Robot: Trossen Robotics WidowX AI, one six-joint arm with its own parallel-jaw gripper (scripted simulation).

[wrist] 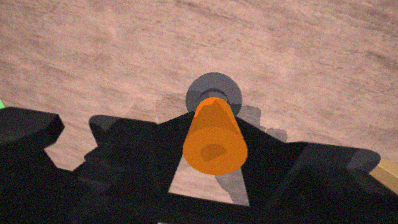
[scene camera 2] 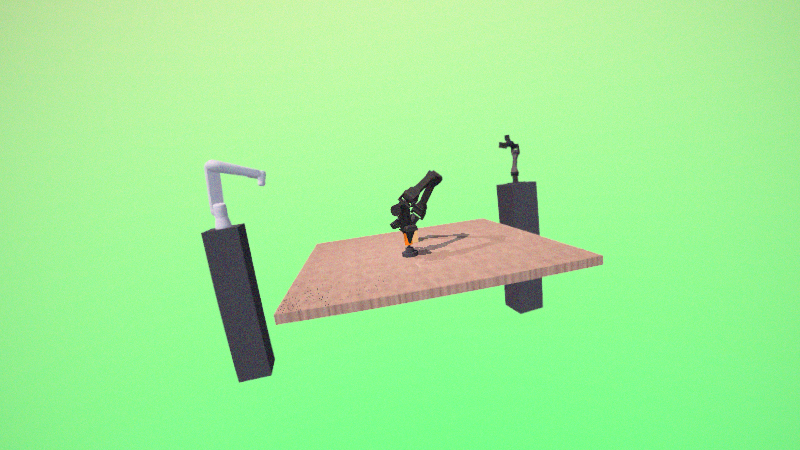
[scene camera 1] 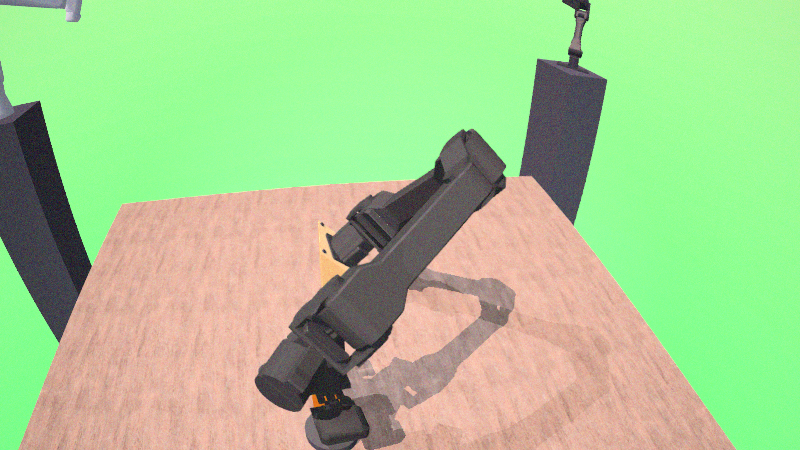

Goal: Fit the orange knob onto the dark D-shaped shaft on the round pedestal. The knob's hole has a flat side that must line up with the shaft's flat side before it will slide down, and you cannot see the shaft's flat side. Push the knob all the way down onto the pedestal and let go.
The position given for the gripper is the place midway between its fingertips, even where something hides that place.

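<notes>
There's an orange knob [wrist: 214,145] here, and you can see the gripper [scene camera 1: 329,413], [wrist: 213,117] as well.
</notes>
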